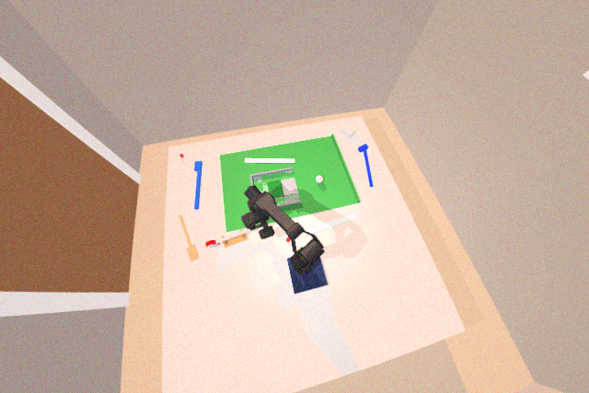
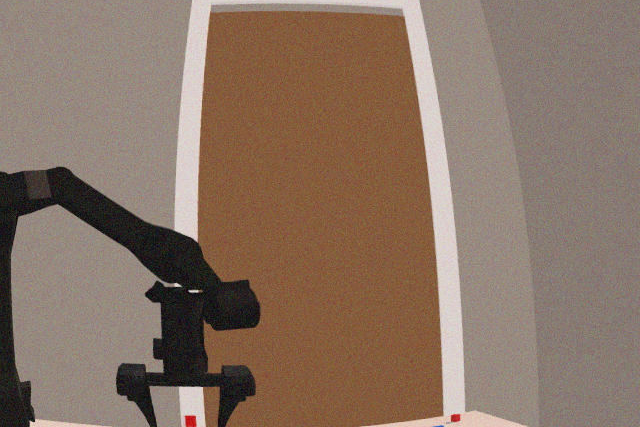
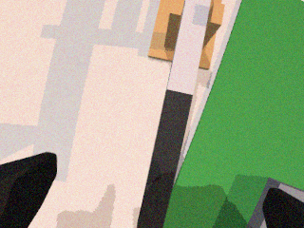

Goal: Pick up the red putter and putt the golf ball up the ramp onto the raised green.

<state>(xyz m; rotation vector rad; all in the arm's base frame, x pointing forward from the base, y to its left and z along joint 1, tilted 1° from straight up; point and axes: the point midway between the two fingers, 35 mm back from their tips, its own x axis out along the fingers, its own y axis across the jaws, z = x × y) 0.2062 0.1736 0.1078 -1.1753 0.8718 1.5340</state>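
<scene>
Right now the wooden rack is 13 cm to the left of my gripper tip, 7 cm below it and 3 cm behind it. From my gripper tip the other things lie so: thin green wall: 54 cm to the right, 30 cm ahead, 8 cm below; then blue putter: 68 cm to the right, 29 cm ahead, 8 cm below; then white golf ball: 36 cm to the right, 23 cm ahead, 7 cm below.
</scene>
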